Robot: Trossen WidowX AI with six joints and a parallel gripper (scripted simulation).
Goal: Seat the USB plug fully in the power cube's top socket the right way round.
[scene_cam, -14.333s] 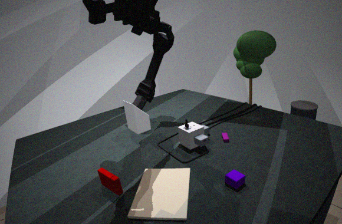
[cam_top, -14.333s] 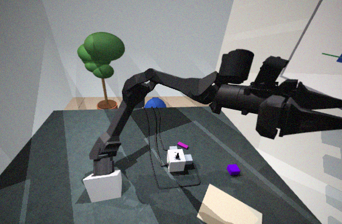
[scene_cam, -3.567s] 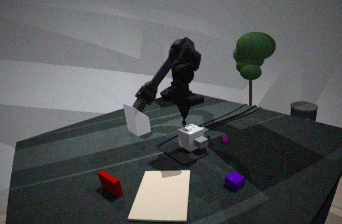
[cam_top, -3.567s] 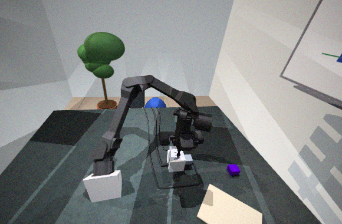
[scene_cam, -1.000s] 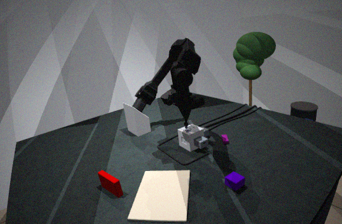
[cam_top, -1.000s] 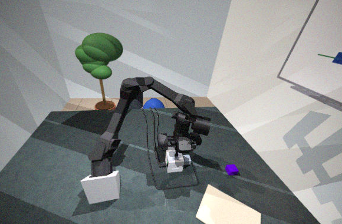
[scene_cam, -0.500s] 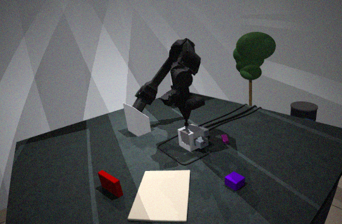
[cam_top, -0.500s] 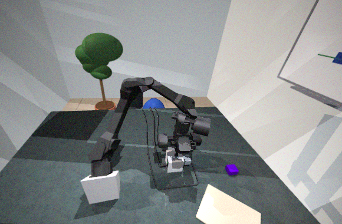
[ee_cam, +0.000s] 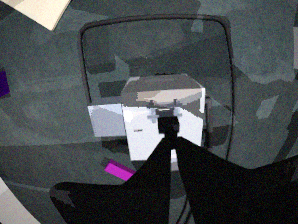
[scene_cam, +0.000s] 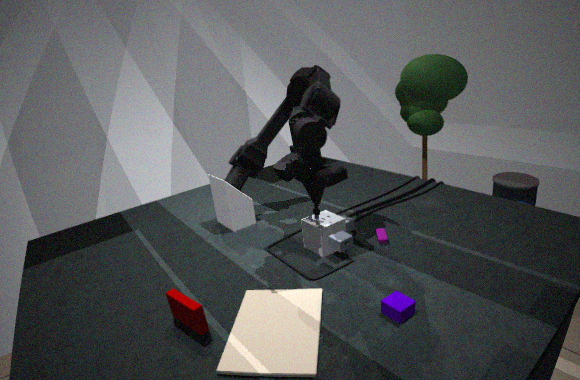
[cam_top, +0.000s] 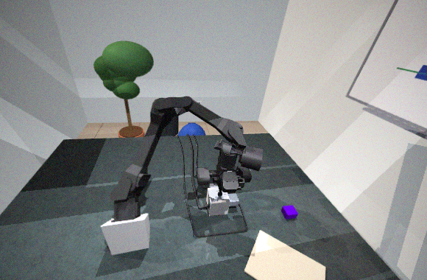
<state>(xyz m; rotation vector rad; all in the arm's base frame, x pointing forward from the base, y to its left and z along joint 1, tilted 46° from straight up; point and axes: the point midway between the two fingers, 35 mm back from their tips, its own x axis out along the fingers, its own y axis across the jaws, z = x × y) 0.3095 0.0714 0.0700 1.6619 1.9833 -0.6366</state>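
Right now my gripper tip is 20 mm above the dark USB plug. Also, from my gripper tip: cream sheet: 230 mm to the right, 200 mm ahead, 120 mm below; then purple cube: 300 mm ahead, 110 mm below, 30 mm to the right; then magenta block: 150 mm to the left, 120 mm below, 60 mm ahead.
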